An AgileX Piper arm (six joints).
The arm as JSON. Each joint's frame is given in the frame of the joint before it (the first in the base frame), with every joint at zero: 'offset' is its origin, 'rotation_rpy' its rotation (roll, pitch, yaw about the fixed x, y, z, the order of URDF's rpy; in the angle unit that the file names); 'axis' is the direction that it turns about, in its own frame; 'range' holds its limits. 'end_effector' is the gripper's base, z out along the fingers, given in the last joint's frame.
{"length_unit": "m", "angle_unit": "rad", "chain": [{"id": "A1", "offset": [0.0, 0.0, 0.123], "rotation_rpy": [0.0, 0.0, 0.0], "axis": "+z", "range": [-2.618, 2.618]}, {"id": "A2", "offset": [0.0, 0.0, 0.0], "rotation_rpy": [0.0, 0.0, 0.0], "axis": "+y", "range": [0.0, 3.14]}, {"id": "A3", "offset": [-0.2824, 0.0, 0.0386], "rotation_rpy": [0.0, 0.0, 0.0], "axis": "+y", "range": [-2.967, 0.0]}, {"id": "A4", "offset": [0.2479, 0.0, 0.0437], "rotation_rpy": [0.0, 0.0, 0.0], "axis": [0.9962, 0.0, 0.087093], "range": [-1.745, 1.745]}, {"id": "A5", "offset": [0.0, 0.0, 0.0], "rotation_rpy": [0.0, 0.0, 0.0], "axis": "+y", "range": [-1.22, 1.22]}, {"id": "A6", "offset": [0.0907, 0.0, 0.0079], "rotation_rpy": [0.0, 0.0, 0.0], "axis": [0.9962, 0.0, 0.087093], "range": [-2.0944, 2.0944]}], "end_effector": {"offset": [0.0, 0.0, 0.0], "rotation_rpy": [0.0, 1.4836, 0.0]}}
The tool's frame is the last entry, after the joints.
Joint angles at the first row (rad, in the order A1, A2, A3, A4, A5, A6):
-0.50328 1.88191 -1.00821 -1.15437 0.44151 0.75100
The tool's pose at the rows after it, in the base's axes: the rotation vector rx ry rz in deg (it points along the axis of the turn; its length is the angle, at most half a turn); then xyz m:
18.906 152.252 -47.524 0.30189 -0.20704 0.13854
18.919 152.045 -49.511 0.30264 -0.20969 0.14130
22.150 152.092 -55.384 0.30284 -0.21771 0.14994
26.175 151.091 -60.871 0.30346 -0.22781 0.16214
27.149 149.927 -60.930 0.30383 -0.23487 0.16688
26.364 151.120 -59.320 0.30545 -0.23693 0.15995
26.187 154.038 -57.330 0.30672 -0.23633 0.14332
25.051 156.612 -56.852 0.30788 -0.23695 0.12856
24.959 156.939 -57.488 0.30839 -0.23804 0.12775
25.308 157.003 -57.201 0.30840 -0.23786 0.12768
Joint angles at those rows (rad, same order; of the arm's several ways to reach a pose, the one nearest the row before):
-0.50328 1.91201 -1.01068 -1.16516 0.44147 0.75097
-0.50328 1.91310 -1.02159 -1.18271 0.46384 0.75728
-0.50327 1.91700 -1.05954 -1.18699 0.55713 0.75910
-0.51013 1.91874 -1.10779 -1.18697 0.64285 0.75787
-0.52754 1.91874 -1.12793 -1.18487 0.63404 0.75094
-0.53469 1.93860 -1.13450 -1.16616 0.61356 0.72748
-0.53468 1.97911 -1.13449 -1.13886 0.60505 0.71083
-0.53468 2.01954 -1.13834 -1.13620 0.60504 0.69977
-0.53470 2.02585 -1.14460 -1.13794 0.61437 0.69611
-0.53469 2.02584 -1.14534 -1.13063 0.61447 0.69369

